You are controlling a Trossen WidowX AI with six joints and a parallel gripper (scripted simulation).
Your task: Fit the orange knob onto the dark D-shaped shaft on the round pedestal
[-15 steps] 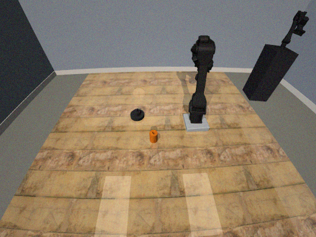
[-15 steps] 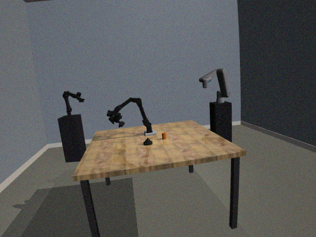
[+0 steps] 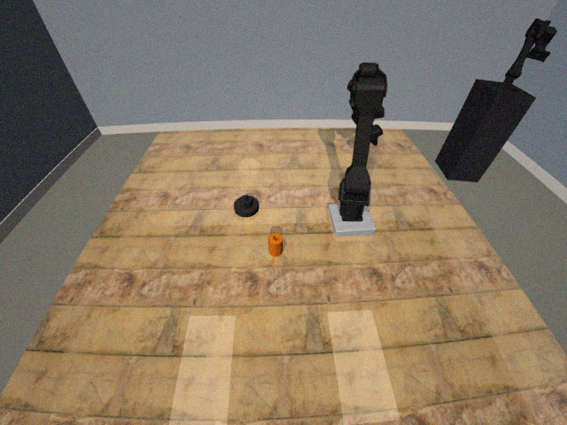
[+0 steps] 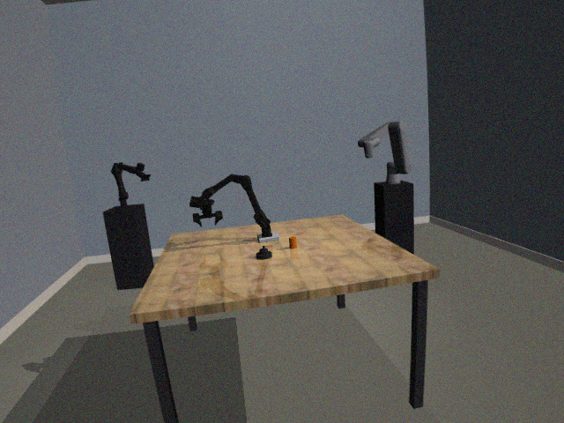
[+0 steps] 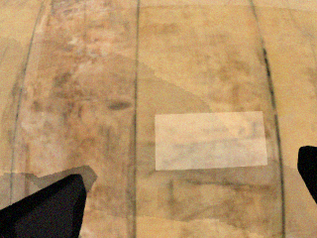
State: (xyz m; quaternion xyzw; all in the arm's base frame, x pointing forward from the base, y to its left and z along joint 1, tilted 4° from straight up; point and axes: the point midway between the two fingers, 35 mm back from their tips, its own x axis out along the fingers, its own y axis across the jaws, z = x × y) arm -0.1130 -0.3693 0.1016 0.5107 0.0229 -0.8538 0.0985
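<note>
Right now the orange knob is 520 mm to the left of my gripper tip, 360 mm ahead of it and 60 mm below it. Round my gripper tip: pedestal (470 mm ahead, 350 mm to the left, 60 mm below).
</note>
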